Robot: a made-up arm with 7 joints.
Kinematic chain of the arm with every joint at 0, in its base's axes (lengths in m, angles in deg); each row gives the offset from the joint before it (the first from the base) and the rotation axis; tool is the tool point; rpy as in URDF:
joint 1: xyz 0 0 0.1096 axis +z
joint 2: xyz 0 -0.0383 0.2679 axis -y
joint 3: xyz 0 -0.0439 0.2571 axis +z
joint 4: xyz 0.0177 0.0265 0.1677 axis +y
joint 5: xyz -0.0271 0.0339 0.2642 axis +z
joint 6: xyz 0 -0.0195 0.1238 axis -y
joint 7: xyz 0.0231 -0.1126 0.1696 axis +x
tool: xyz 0 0 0 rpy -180 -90 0
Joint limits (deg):
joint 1: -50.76..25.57
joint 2: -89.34..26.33
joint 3: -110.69..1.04
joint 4: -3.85..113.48
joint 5: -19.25..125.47
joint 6: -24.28..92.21
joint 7: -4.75..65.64
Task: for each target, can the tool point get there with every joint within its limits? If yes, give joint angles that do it. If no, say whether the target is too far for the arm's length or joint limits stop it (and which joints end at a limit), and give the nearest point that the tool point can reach.
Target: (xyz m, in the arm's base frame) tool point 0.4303 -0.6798 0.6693
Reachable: yes | joints -5.94 -47.65 -71.72 72.14 20.12 2.59 34.73
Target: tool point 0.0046 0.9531 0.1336
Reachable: no: joint limits stop it (at a limit: joint 1, joint 3, joint 4, joint 5, joint 6) | nearest point 0.3497 0.3201 0.1112 | short by 0.721 m
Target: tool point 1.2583 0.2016 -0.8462
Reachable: no: too far | nearest point 0.7555 0.1210 -0.1134 | short by 0.892 m
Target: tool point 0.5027 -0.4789 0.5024
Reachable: yes | joints 6.84 -26.16 -48.93 95.81 51.37 15.51 13.03
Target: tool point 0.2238 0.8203 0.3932
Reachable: no: joint limits stop it (at a limit: joint 1, joint 3, joint 5, joint 6) | nearest point 0.4461 0.3665 0.3933 | short by 0.505 m
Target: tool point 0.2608 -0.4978 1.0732
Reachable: yes | joints -5.40 -3.22 -48.51 75.15 -6.29 52.79 6.39
